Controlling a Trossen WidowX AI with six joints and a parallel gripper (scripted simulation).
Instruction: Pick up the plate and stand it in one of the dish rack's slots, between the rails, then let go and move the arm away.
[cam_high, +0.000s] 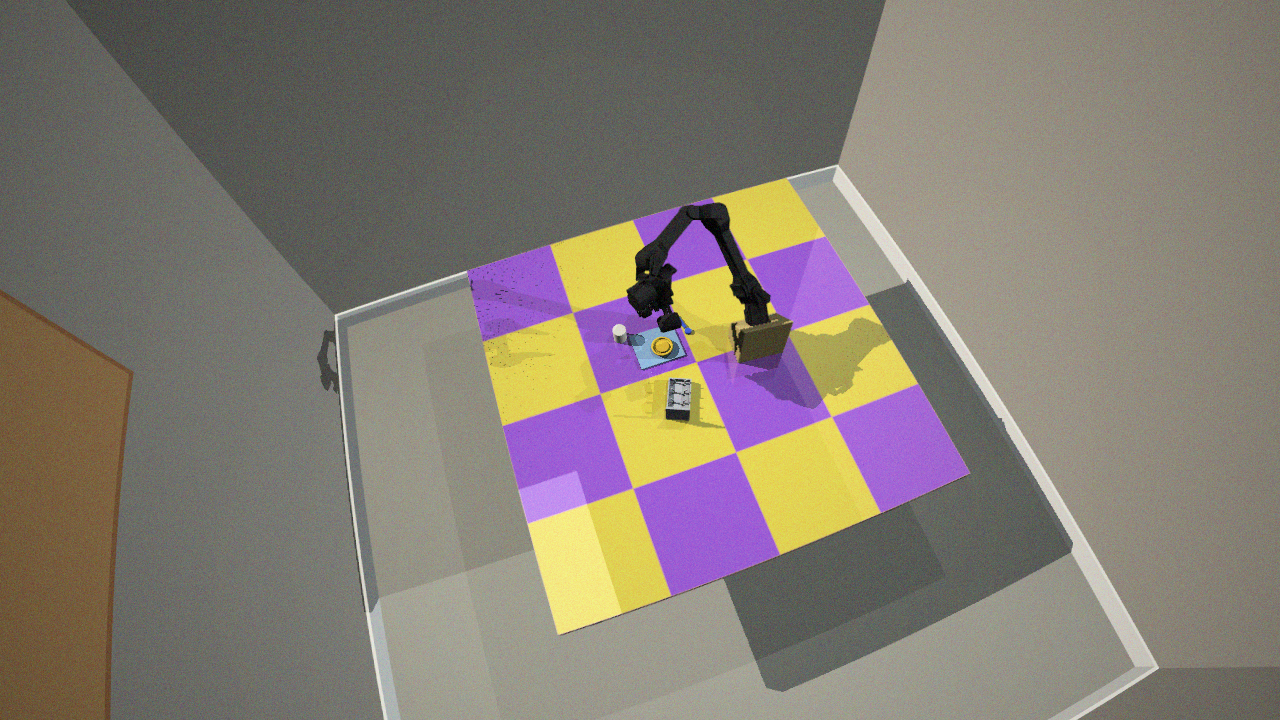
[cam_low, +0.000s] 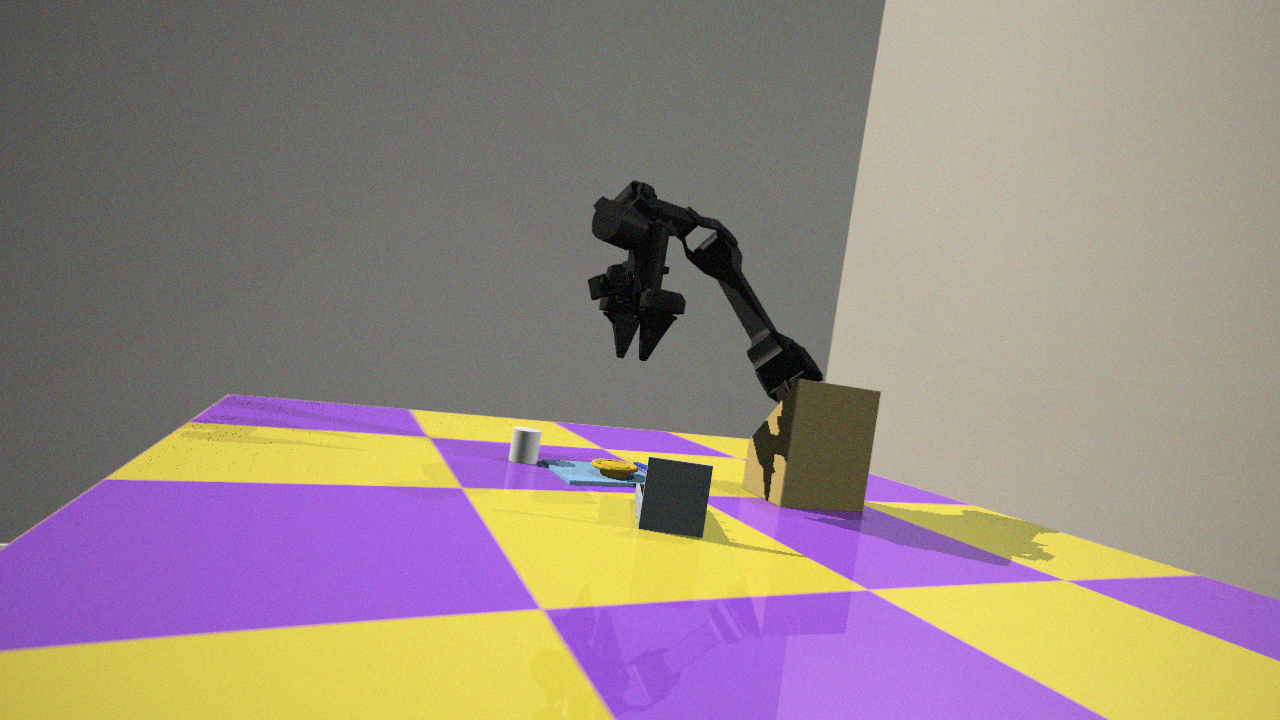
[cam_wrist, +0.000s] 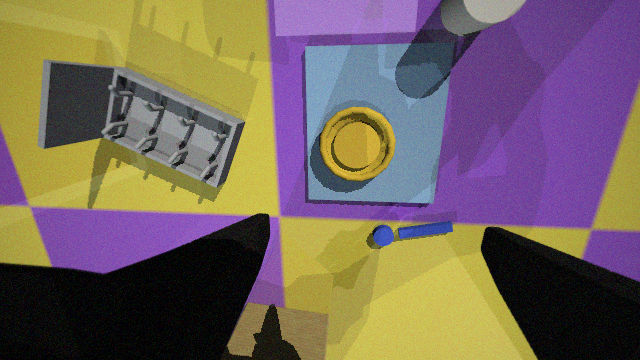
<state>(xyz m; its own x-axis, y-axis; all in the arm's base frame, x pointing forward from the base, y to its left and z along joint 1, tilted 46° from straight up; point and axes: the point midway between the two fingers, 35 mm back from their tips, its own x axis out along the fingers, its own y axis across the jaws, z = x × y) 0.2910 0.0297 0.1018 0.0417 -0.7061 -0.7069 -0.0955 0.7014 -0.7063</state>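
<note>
The yellow plate is 170 mm below my gripper tip. Also, from my gripper tip: light blue mat: 20 mm ahead, 10 mm to the right, 180 mm below; then white cup: 130 mm ahead, 70 mm to the right, 160 mm below; then blue spoon: 90 mm behind, 60 mm to the right, 180 mm below.
</note>
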